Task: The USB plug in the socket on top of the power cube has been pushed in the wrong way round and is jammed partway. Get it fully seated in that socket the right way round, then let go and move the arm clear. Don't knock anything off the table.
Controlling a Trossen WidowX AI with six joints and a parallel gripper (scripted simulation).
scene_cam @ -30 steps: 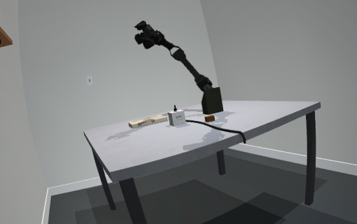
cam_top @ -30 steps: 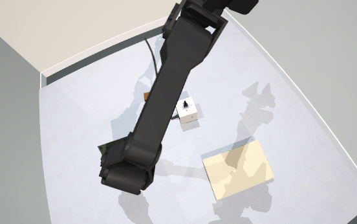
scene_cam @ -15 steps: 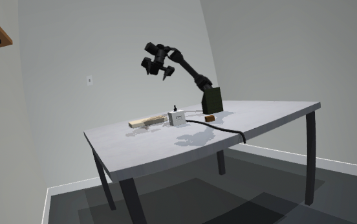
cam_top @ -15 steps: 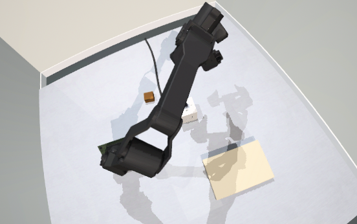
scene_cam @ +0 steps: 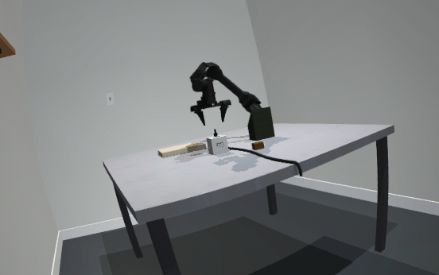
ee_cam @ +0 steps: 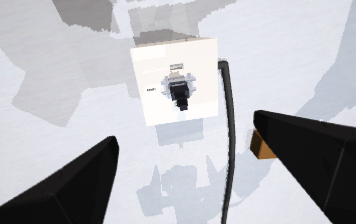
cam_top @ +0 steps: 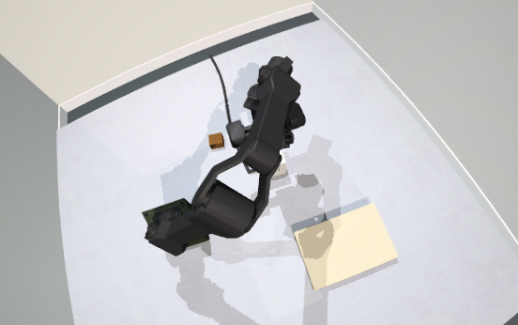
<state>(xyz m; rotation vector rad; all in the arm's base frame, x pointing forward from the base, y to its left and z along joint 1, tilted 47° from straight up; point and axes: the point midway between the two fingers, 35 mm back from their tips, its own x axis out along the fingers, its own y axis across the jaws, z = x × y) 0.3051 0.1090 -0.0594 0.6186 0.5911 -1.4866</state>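
My gripper tip is now 1 cm to the left of the black USB plug and 5 cm above it. The rest, counted from my gripper tip: brown block (14 cm behind, 14 cm to the left, 12 cm below); then flat beige board (11 cm ahead, 32 cm to the right, 13 cm below).
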